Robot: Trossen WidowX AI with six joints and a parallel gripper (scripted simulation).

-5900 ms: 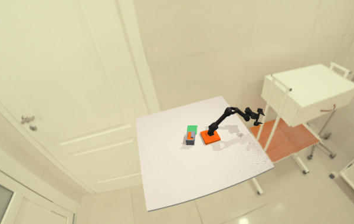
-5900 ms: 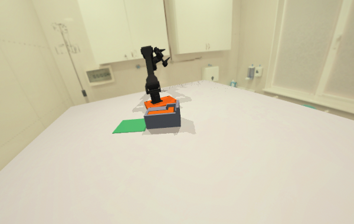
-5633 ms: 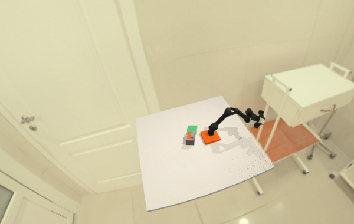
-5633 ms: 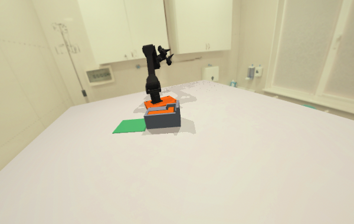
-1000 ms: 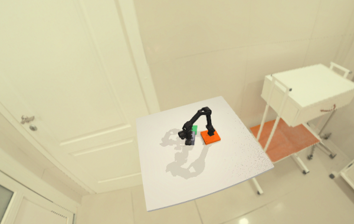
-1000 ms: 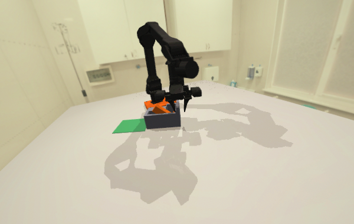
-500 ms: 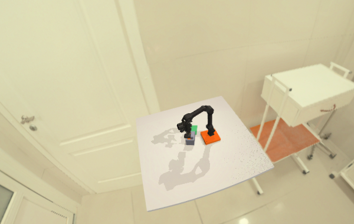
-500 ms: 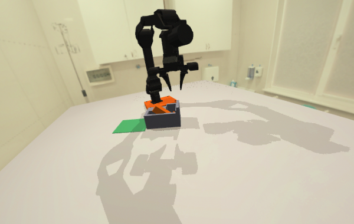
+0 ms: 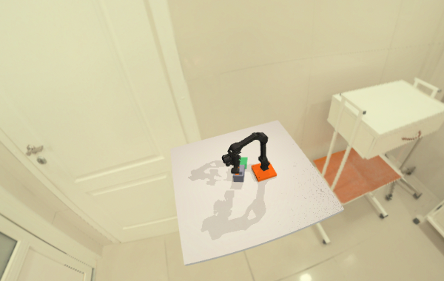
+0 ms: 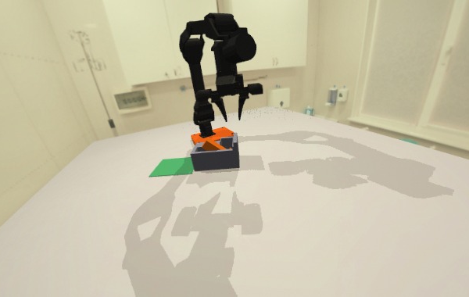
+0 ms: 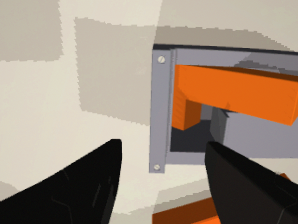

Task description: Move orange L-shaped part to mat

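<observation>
Right now my gripper tip is 11 cm above the orange L-shaped part, 3 cm to the left of it and 3 cm past it. Also, from my gripper tip: green mat: 19 cm to the right, 16 cm below, 12 cm behind.
</observation>
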